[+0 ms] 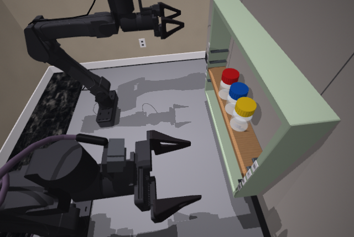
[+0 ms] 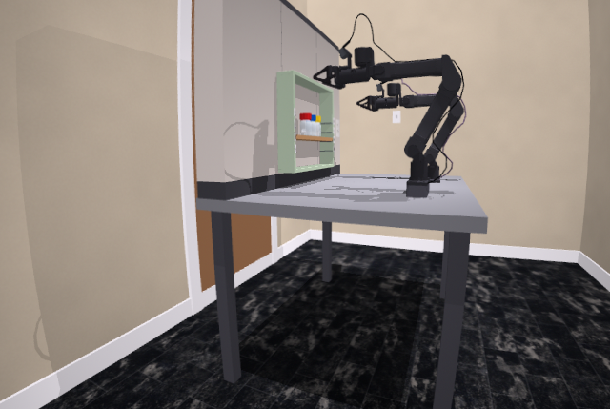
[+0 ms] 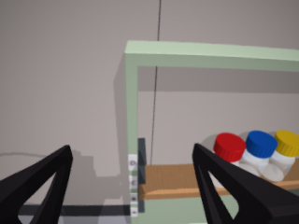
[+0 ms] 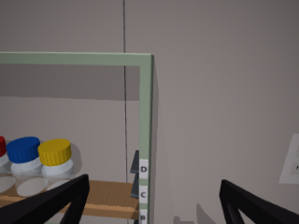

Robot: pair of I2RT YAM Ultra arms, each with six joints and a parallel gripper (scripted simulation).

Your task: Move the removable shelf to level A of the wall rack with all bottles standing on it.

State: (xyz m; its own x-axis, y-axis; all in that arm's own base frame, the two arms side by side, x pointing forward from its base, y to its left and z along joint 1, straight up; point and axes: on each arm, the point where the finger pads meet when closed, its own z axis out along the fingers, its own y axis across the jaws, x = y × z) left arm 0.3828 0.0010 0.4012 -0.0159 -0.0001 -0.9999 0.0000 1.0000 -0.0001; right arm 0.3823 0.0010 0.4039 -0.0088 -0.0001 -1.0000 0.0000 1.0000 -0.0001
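The rack slot is 23 cm below my left hand, 13 cm ahead of it and 1 cm to the left of it. From my left hand the other things lie so: green wall rack (23 cm to the right, 17 cm ahead, 16 cm below); blue-capped bottle (24 cm to the right, 17 cm below, 17 cm ahead); red-capped bottle (17 cm to the right, 17 cm below, 16 cm ahead).
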